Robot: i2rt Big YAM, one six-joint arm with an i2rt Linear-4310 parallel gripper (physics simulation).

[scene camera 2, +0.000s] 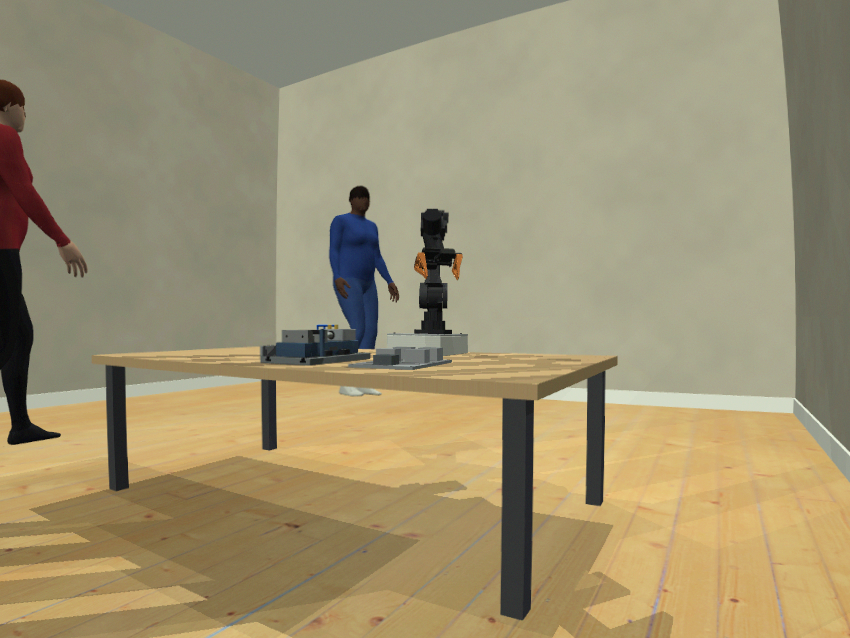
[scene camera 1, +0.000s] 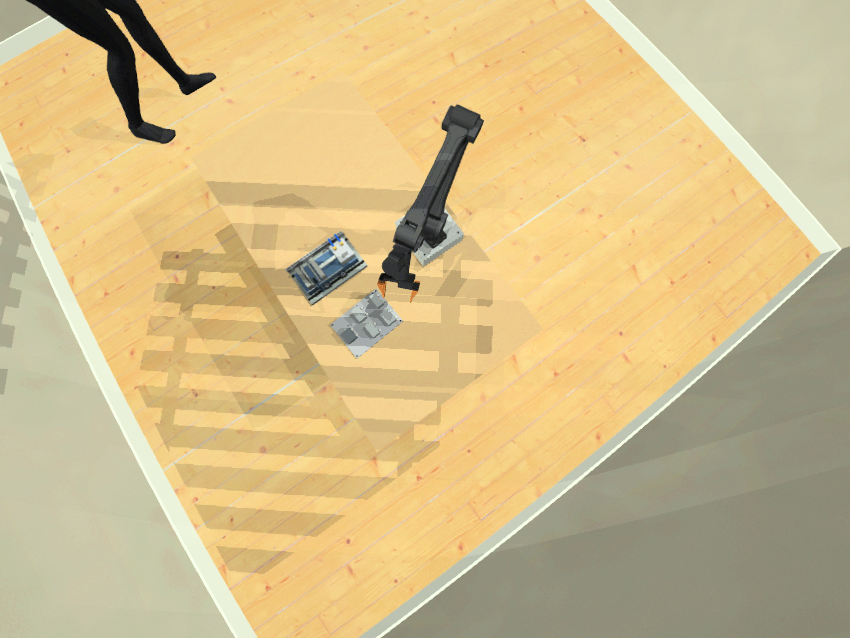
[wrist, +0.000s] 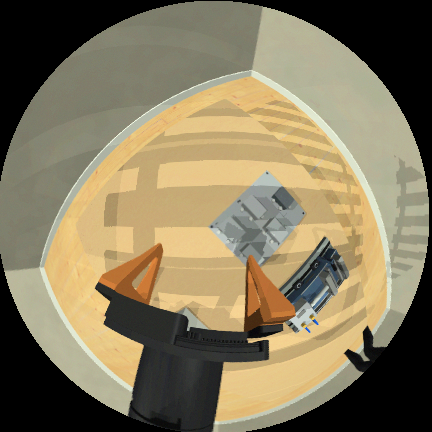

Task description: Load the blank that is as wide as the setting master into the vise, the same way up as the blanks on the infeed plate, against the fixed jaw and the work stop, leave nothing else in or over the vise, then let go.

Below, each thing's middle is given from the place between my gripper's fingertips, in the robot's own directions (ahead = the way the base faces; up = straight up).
Now: hand 24 cm above the grey infeed plate (scene camera 1: pixel 364 341), 14 cm short of it and 6 cm to the left of it.
